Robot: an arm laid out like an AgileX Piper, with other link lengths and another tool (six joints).
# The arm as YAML. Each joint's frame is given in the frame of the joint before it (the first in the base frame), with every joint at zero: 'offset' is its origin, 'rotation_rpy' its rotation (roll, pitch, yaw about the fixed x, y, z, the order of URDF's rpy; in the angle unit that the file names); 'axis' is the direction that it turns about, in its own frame. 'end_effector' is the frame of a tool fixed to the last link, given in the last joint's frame.
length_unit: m
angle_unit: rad
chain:
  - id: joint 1
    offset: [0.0, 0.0, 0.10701]
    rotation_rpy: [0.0, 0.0, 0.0]
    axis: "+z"
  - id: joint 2
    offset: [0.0, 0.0, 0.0]
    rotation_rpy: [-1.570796, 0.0, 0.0]
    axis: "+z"
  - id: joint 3
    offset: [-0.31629, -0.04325, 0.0]
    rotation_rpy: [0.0, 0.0, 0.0]
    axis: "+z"
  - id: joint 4
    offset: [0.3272, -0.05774, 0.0]
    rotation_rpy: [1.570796, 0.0, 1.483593]
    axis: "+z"
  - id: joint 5
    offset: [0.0, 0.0, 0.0]
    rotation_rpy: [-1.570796, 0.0, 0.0]
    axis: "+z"
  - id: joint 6
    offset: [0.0, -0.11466, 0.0]
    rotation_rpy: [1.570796, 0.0, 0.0]
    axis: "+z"
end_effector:
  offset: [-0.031, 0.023, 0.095]
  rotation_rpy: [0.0, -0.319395, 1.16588]
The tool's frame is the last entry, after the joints.
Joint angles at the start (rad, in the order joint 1, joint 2, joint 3, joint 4, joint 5, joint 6): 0.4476, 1.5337, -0.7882, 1.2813, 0.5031, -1.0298
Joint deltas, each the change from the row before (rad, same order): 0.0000, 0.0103, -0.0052, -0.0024, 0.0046, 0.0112; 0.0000, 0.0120, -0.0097, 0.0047, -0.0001, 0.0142; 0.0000, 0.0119, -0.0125, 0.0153, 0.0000, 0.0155; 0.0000, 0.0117, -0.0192, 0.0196, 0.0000, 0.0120; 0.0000, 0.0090, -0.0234, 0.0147, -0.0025, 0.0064; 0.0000, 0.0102, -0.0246, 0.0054, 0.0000, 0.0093; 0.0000, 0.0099, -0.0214, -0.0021, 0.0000, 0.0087; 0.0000, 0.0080, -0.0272, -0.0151, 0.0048, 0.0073
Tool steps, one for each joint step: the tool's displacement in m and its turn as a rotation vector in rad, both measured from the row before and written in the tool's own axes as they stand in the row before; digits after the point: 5 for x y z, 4 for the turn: 0.00017, -0.00097, 0.00284, 0.0095, 0.0052, 0.0089; -0.00137, 0.00168, 0.00332, 0.0058, 0.0006, 0.0185; -0.00177, 0.00426, 0.00293, 0.0015, 0.0012, 0.0296; -0.00194, 0.00813, 0.00214, -0.0071, 0.0010, 0.0293; -0.00194, 0.01062, 0.00093, -0.0152, -0.0022, 0.0182; -0.00125, 0.00972, 0.00127, -0.0122, -0.0003, 0.0117; -0.00093, 0.00735, 0.00162, -0.0082, -0.0008, 0.0042; 0.00035, 0.00924, 0.00019, -0.0130, 0.0021, -0.0115
